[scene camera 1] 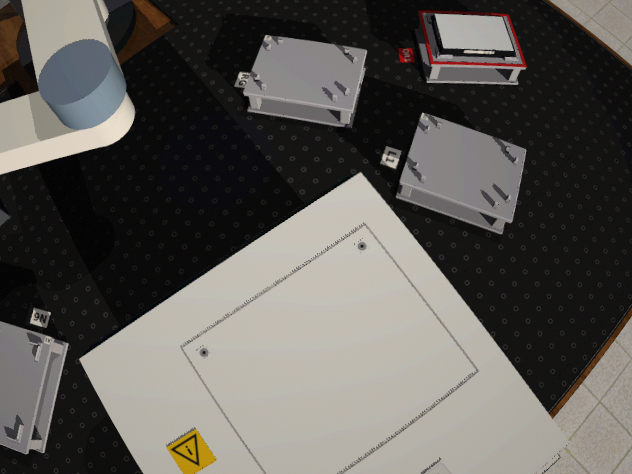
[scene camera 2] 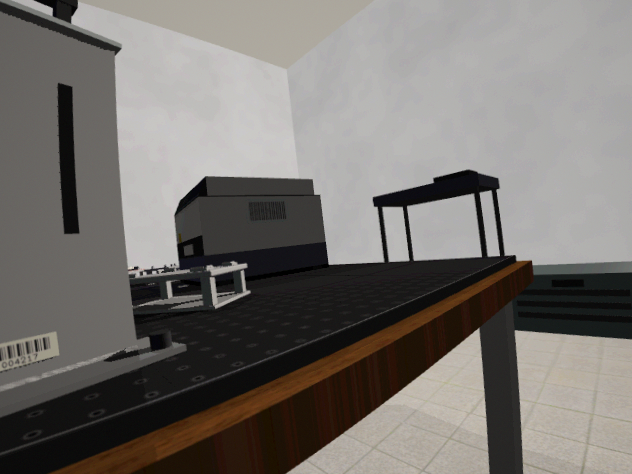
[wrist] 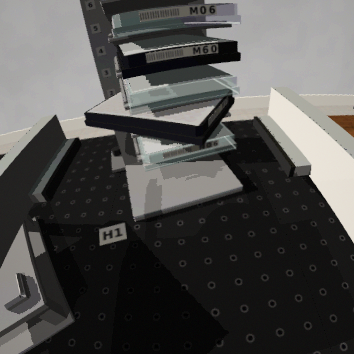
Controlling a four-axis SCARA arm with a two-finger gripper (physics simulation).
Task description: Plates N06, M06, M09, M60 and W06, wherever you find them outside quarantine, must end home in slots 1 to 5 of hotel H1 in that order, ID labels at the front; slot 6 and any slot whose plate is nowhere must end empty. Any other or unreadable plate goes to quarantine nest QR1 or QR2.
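Places are measured from the arm's base along level axes (x left, y up, z ahead), in millimetres.
Pixels of known places: gripper, between the fingertips: [wrist: 162, 114].
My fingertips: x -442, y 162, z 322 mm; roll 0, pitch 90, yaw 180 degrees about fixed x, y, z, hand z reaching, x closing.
Note:
Behind a point stands the place of what it marks.
In the wrist view, hotel H1 [wrist: 187, 192] @[y 21, x -527, z 313 mm] holds a stack of plates. From the bottom: a clear plate [wrist: 200, 151] @[y 102, x -494, z 298 mm] whose label shows "06", its first letter unclear; a black plate [wrist: 145, 125] @[y 131, x -497, z 341 mm] turned askew, its label end facing right and unreadable; a clear plate [wrist: 180, 98] @[y 153, x -490, z 311 mm] with no readable label; black plate M60 [wrist: 200, 59] @[y 178, x -494, z 294 mm]; clear plate M06 [wrist: 150, 24] @[y 205, x -487, z 324 mm]. My gripper [wrist: 162, 114] @[y 162, x -443, z 322 mm] is open and empty, its fingers spread in front of the hotel to either side of the stack. In scene camera 1, a black plate with a white top [scene camera 1: 474, 33] @[y 77, x 463, z 570 mm] sits on quarantine nest QR1 [scene camera 1: 472, 64] @[y 63, x 418, z 605 mm].
Nest RG [scene camera 1: 308, 71] @[y 63, x 213, z 450 mm] and nest L1 [scene camera 1: 462, 168] @[y 63, x 259, z 714 mm] stand near a large white instrument [scene camera 1: 326, 326] @[y 264, x -47, z 772 mm]. Another nest [scene camera 1: 17, 382] @[y 63, x -390, z 535 mm] is at the left edge. In the wrist view a nest [wrist: 10, 265] @[y 63, x -412, z 475 mm] stands at lower left. A tall grey housing [scene camera 2: 96, 204] @[y 126, x -633, z 393 mm] and a grey device [scene camera 2: 260, 224] @[y 146, x -243, z 779 mm] show in scene camera 2.

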